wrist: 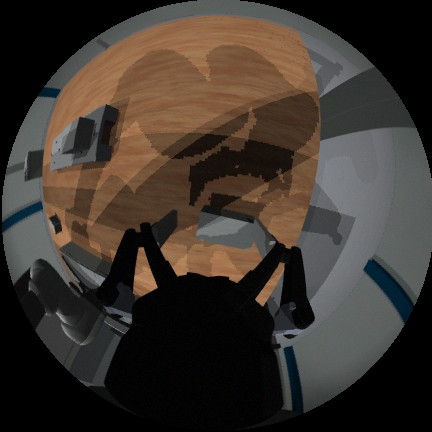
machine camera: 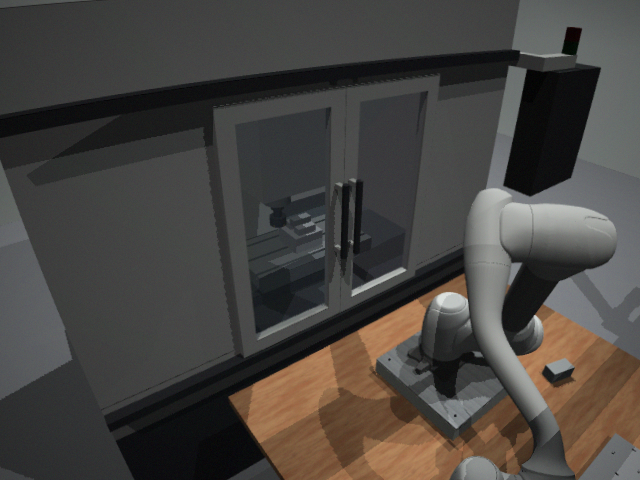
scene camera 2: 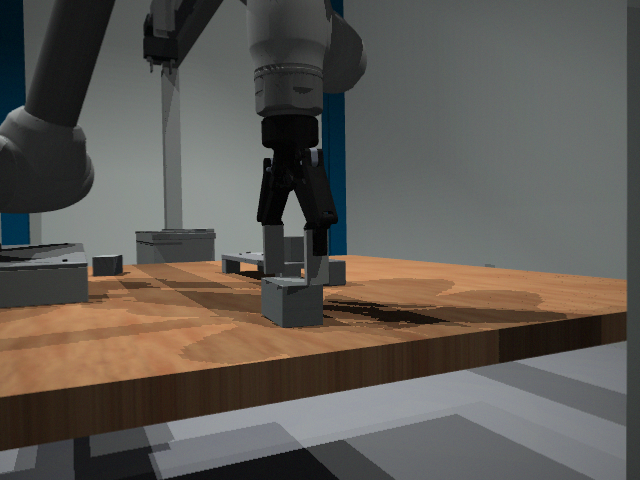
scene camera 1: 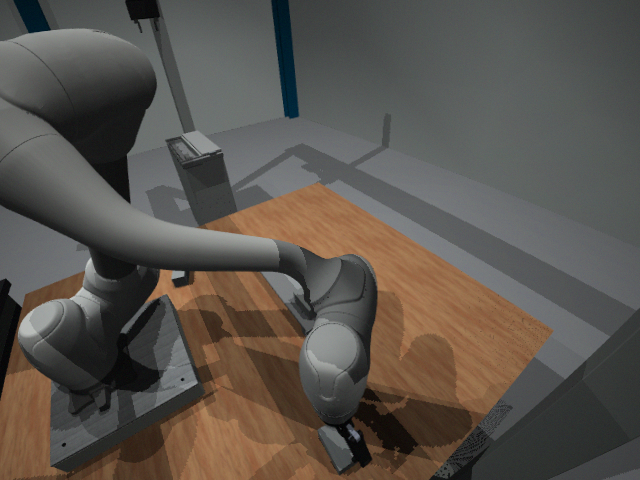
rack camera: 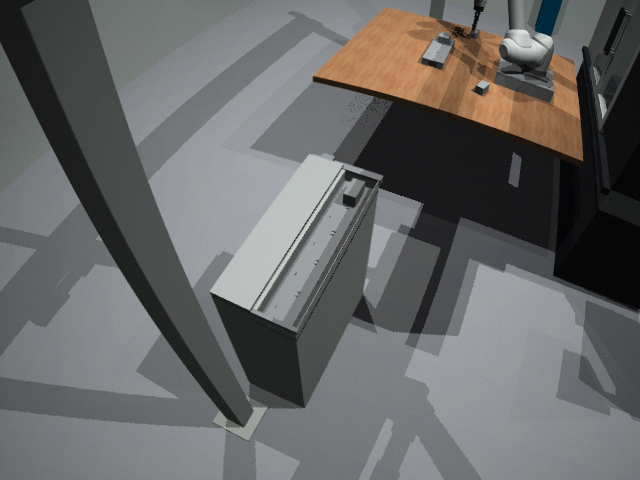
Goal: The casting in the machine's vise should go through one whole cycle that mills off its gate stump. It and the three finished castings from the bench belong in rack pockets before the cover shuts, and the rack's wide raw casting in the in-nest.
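Places are measured from the arm's base along level axes (x right, y ahead, z up), in centimetres.
Pixels of known places: gripper, fingertip midpoint: (wrist: 214,222) (scene camera 2: 293,278) (scene camera 1: 336,431) (rack camera: 473,31); arm's base, link origin: (wrist: 97,299) (machine camera: 440,355) (scene camera 1: 101,371) (rack camera: 533,73).
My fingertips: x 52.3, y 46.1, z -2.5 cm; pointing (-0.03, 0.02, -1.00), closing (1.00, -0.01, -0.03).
Note:
Ahead of a thing's pixels: the offset from my fingertips to its top centre. Level surfaces: height alone.
My gripper (scene camera 2: 293,276) (wrist: 214,222) is open, pointing down at a grey block casting @[dx +2.1, dy -1.5, dz +0.0 cm] (scene camera 1: 334,448) (scene camera 2: 302,307) near the bench's front. Its fingertips are about level with the casting's top, and the casting sits nearer one finger in the wrist view. A second casting @[dx -35.4, dy +18.0, dz +4.8 cm] (scene camera 2: 294,248) (rack camera: 443,37) (wrist: 79,135) sits on a low legged plate @[dx -49.4, dy +18.8, dz +0.2 cm] (rack camera: 436,54) (wrist: 65,156). A third @[dx -85.4, dy -14.2, dz -0.2 cm] (scene camera 1: 180,279) (scene camera 2: 107,265) (machine camera: 558,369) (rack camera: 481,87) lies beyond the robot base. The rack (rack camera: 330,310) is uncovered, with a raw casting (rack camera: 353,192) at one end. Behind closed glass doors, a stepped shape (machine camera: 301,227) stands beside the spindle tool (machine camera: 277,217); its stump is unclear.
The robot base plate (scene camera 1: 124,408) (machine camera: 454,418) stands on the wooden bench @[dz -5.2 cm] (scene camera 1: 439,289) (scene camera 2: 155,366). The rack's flat cover (rack camera: 279,222) lies along its side by a tall post (rack camera: 155,248). A dark control box (machine camera: 553,129) hangs beside the machine.

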